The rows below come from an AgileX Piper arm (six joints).
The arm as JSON. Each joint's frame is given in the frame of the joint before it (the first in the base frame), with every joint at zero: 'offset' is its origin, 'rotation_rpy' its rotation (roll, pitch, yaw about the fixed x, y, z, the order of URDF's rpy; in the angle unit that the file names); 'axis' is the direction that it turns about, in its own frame. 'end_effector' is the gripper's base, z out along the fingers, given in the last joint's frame.
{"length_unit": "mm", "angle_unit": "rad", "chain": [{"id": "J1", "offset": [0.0, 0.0, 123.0], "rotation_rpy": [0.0, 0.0, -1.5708], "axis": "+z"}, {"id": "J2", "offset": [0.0, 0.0, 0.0], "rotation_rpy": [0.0, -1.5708, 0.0], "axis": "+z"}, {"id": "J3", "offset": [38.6, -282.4, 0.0], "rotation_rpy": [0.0, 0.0, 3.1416], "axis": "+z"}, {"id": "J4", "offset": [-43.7, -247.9, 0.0], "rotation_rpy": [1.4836, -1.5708, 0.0], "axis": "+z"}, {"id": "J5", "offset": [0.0, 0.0, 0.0], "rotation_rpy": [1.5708, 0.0, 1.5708], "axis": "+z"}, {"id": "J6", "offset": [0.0, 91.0, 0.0], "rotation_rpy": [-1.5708, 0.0, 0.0], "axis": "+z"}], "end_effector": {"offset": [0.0, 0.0, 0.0], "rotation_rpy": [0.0, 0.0, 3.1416]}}
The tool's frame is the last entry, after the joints.
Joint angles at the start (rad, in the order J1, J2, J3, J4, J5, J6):
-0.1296, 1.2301, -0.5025, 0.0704, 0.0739, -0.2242
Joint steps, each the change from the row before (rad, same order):
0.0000, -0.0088, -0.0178, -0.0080, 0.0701, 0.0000
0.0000, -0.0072, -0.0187, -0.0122, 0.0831, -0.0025
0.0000, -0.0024, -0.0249, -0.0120, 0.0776, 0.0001
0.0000, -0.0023, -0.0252, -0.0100, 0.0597, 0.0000
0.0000, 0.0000, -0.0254, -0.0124, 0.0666, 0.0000
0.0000, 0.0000, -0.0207, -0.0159, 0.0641, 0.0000
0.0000, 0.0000, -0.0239, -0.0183, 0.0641, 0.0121
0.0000, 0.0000, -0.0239, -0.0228, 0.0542, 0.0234
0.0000, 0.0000, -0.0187, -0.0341, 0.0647, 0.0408
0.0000, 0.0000, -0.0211, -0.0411, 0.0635, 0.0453
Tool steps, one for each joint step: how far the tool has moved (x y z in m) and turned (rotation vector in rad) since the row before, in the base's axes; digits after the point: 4 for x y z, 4 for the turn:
-0.0016, 0.0006, 0.0023, 0.0019, 0.0435, 0.0085
-0.0024, 0.0005, 0.0016, -0.0017, 0.0578, 0.0125
-0.0009, 0.0001, 0.0029, -0.0016, 0.0509, 0.0093
0.0001, -0.0001, 0.0042, -0.0033, 0.0329, 0.0069
-0.0003, -0.0003, 0.0035, -0.0046, 0.0421, 0.0074
-0.0012, -0.0004, 0.0025, -0.0080, 0.0448, 0.0080
-0.0009, -0.0008, 0.0036, -0.0047, 0.0411, -0.0024
-0.0004, -0.0012, 0.0043, -0.0054, 0.0308, -0.0117
-0.0023, -0.0019, 0.0026, -0.0073, 0.0458, -0.0251
-0.0020, -0.0026, 0.0036, -0.0151, 0.0416, -0.0298

